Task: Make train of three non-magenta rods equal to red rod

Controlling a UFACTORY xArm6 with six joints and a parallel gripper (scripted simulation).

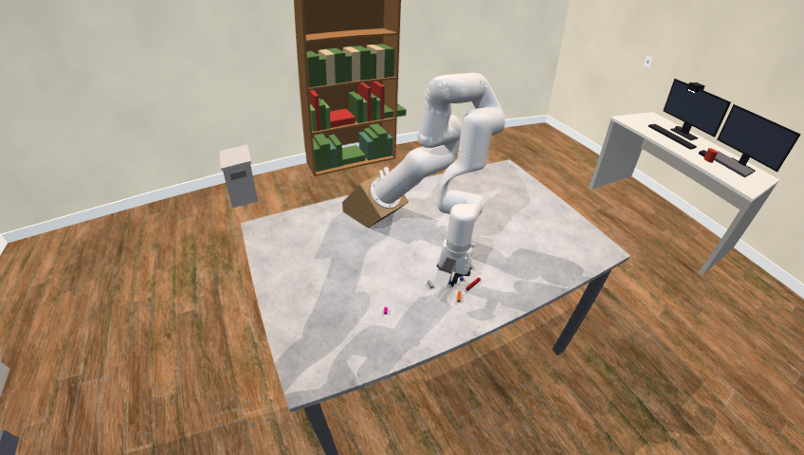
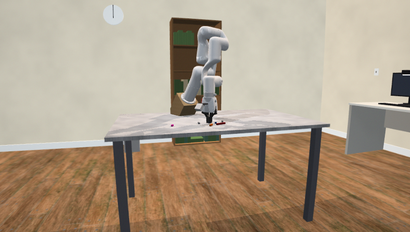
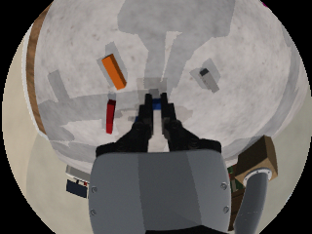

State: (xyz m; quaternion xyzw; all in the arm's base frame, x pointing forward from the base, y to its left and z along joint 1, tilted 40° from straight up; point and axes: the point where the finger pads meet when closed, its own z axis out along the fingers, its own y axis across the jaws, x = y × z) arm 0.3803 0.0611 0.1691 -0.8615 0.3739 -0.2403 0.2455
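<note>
Now: the magenta rod 24 cm to the right of my hand, 4 cm ahead of it and 2 cm below it. Also, from my hand: red rod (7 cm to the left, 3 cm ahead, 2 cm below); then orange rod (6 cm ahead, 2 cm below).
</note>
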